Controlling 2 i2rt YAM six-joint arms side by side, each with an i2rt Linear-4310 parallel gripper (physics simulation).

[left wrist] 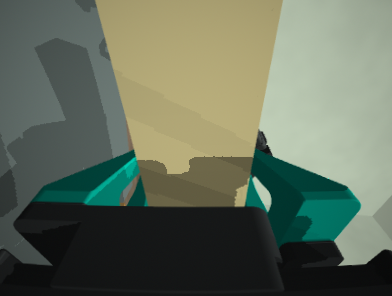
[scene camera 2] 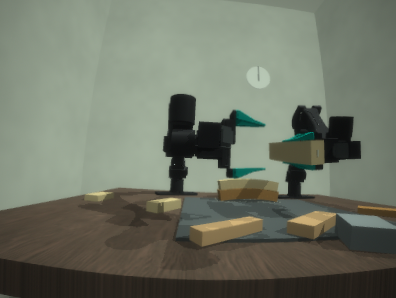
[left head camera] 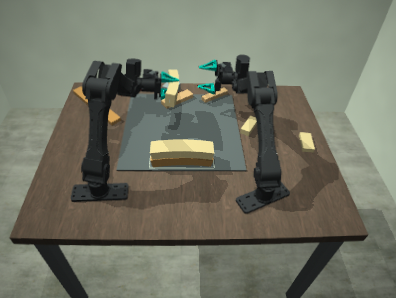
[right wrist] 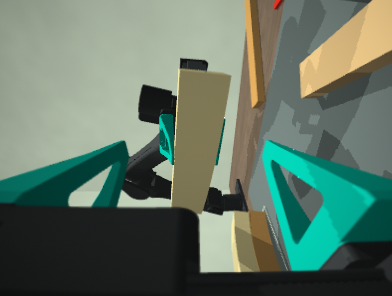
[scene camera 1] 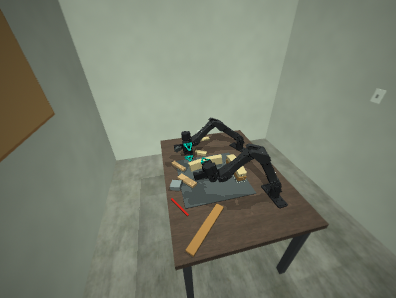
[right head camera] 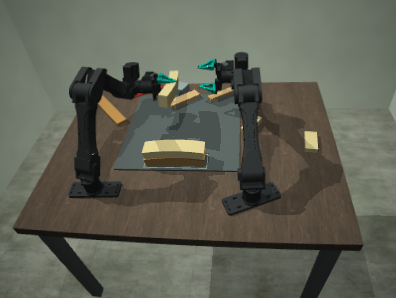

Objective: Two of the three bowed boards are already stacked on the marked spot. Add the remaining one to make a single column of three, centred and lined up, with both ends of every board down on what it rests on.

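Places are measured from the left arm's base along level axes (x left, y back, z up), in centimetres.
Pixels of known places: left gripper, between the fingertips: (left wrist: 195, 147) (scene camera 2: 283, 151) (left head camera: 178, 86) (right wrist: 195, 161) (scene camera 1: 203, 161) (right head camera: 176, 87); right gripper, between the fingertips: (scene camera 2: 264, 146) (left head camera: 198, 77) (right wrist: 195, 148) (scene camera 1: 190, 156) (right head camera: 198, 77); left arm's base, origin of its link: (scene camera 2: 294, 197) (left head camera: 100, 193) (right wrist: 243, 202) (scene camera 1: 273, 195) (right head camera: 95, 190); right arm's base, origin of its link: (scene camera 2: 176, 194) (left head camera: 262, 197) (scene camera 1: 239, 148) (right head camera: 251, 199).
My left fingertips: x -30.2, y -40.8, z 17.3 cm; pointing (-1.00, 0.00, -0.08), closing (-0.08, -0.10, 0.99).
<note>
For each thing: its top centre in the pictures, then the offset to it from my left fingertips. "pt": a spot on its surface instead. Level surfaces: height alone.
- grey block, centre of its top: (scene camera 2: 364, 217) (right head camera: 179, 85) (scene camera 1: 175, 183) dx +2.5, dy -21.5, dz -13.0 cm
- mat, height of its surface: dz -16.7 cm
- red stick, centre of its top: (scene camera 1: 179, 206) dx +19.9, dy -22.7, dz -16.7 cm
- long orange board, a spot on its surface: (scene camera 1: 205, 230) pt dx +40.9, dy -12.2, dz -15.4 cm
Two bowed boards are stacked near the mat's front edge: a pale one (left head camera: 181, 149) (right head camera: 173, 149) (scene camera 2: 247, 184) on a brown one (left head camera: 181, 162) (right head camera: 175, 162) (scene camera 2: 247, 194), inside a thin white outline. My left gripper (left head camera: 167, 85) (scene camera 2: 300, 151) (left wrist: 195, 147) is shut on the third, pale board (left head camera: 172, 95) (right head camera: 168, 95) (scene camera 1: 215, 160) (left wrist: 195, 75) (right wrist: 200, 100). It holds the board well above the mat's back part, its length running front to back. My right gripper (left head camera: 200, 77) (right head camera: 200, 76) (scene camera 2: 264, 147) (right wrist: 195, 148) is open and empty, raised beside the held board, fingers pointing towards it.
Two tan blocks (scene camera 2: 227, 231) (scene camera 2: 312, 224) lie at the mat's back edge, near a grey block (scene camera 2: 365, 232). Two pale blocks (left head camera: 248, 125) (left head camera: 307, 141) lie right of the mat (left head camera: 132, 155). A red stick (scene camera 1: 180, 207) and a long orange board (scene camera 1: 205, 230) lie on the table.
</note>
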